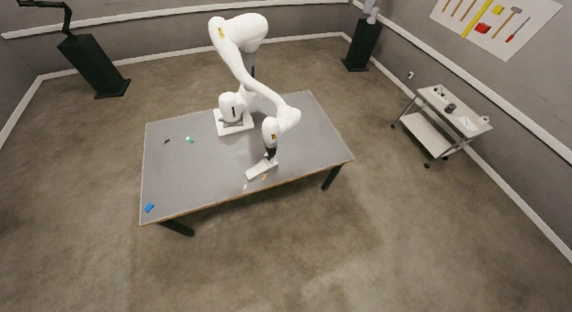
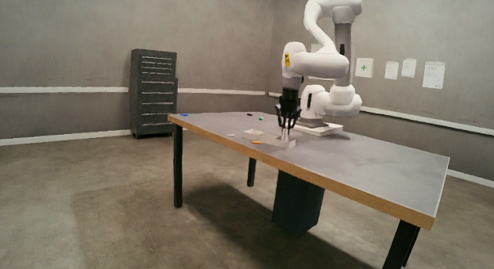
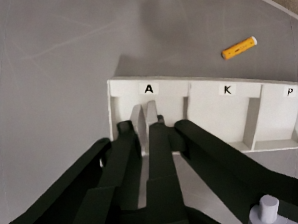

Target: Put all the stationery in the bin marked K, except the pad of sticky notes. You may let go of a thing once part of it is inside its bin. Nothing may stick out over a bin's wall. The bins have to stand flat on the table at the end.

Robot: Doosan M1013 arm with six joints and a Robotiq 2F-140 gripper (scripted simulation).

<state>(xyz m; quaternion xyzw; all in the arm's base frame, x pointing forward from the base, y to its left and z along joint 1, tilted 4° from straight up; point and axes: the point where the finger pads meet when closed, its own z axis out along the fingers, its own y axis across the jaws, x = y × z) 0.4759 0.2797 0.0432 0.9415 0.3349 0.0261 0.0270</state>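
Right now the green block is 320 mm behind my hand, 650 mm to the right of it and 40 mm below it. From my hand the other things lie so: orange piece (120 mm ahead, 60 mm to the right, 40 mm below); then white piece (170 mm ahead, 210 mm to the right, 40 mm below); then bin (40 mm ahead, 80 mm to the right, 30 mm below).
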